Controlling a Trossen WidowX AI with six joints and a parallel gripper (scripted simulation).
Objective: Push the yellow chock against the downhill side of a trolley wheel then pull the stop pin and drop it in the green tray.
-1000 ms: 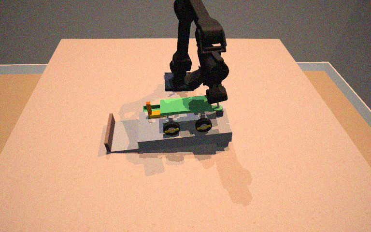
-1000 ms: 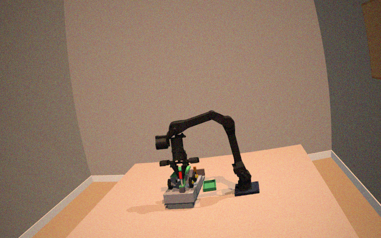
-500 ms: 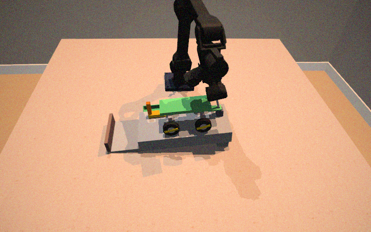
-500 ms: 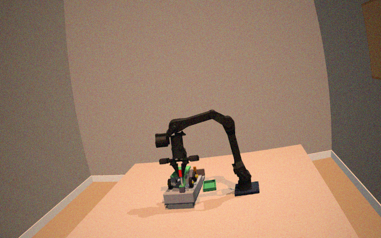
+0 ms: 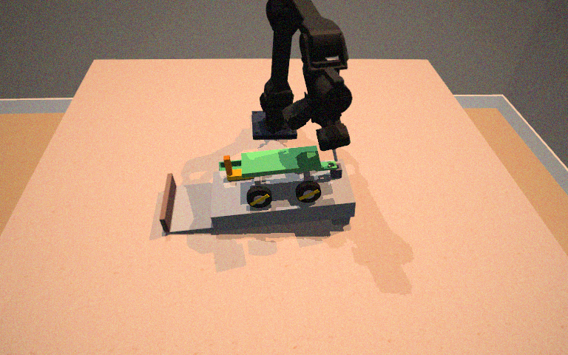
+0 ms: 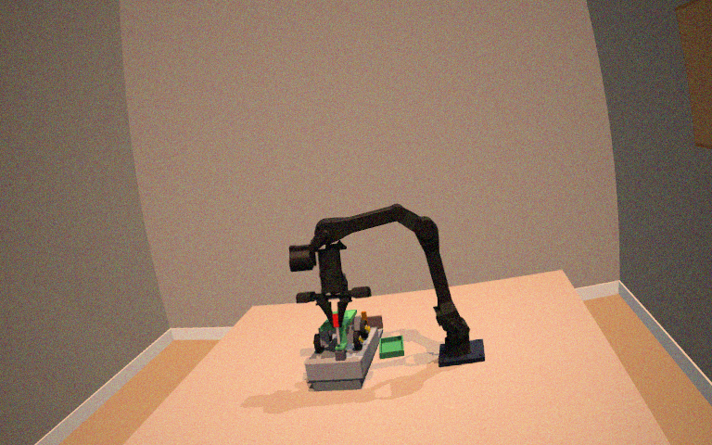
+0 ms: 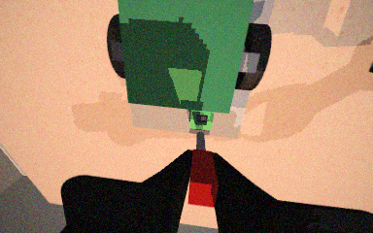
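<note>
Now: gripper tip 19 cm to the left of the green tray, 18 cm above it and 13 cm past it. Round my gripper tip: trolley 12 cm to the right, 6 cm below, 1 cm ahead; grey ramp 13 cm below, 12 cm to the right, 1 cm ahead; red-headed stop pin right at my gripper tip.
</note>
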